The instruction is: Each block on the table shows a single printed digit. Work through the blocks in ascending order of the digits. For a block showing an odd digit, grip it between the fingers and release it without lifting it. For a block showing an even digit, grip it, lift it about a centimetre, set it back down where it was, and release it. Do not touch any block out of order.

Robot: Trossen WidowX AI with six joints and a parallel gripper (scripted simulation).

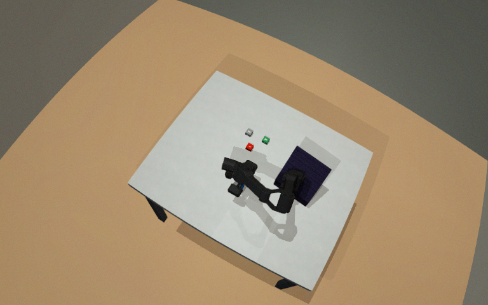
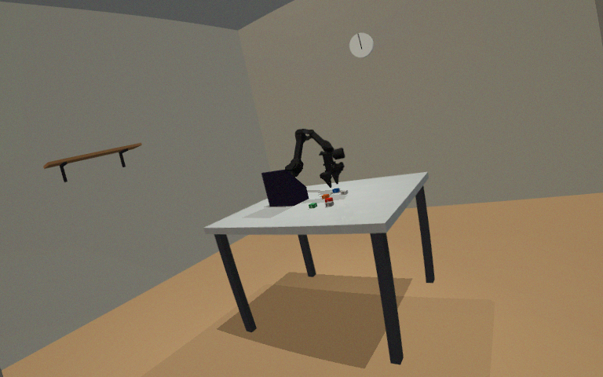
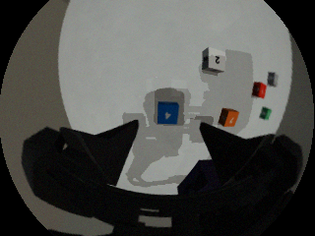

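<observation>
The blue block is 30 mm below my gripper tip. From my gripper tip the other things lie so: red block 110 mm ahead, 200 mm to the right, 30 mm below; white block 110 mm ahead, 50 mm to the right, 30 mm below; orange block 20 mm ahead, 130 mm to the right, 30 mm below.
</observation>
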